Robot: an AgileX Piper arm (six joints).
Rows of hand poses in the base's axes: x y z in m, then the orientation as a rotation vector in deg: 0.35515, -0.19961, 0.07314, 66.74, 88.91, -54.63; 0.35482, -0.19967, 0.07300, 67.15, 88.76, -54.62; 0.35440, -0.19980, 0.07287, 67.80, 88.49, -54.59; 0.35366, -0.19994, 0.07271, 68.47, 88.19, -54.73; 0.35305, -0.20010, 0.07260, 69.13, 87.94, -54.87; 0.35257, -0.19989, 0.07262, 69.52, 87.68, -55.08; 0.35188, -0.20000, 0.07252, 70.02, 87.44, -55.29; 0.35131, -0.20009, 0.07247, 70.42, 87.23, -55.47
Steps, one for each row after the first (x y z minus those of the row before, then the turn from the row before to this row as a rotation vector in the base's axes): -0.00033, -0.00006, -0.00014, 0.15, -0.14, -0.30; -0.00042, -0.00013, -0.00013, 0.23, -0.26, -0.47; -0.00074, -0.00014, -0.00016, 0.16, -0.18, -0.57; -0.00061, -0.00016, -0.00011, 0.19, -0.14, -0.56; -0.00048, 0.00021, 0.00002, 0.00, -0.08, -0.42; -0.00069, -0.00011, -0.00010, 0.08, -0.08, -0.49; -0.00057, -0.00009, -0.00005, 0.05, -0.06, -0.40
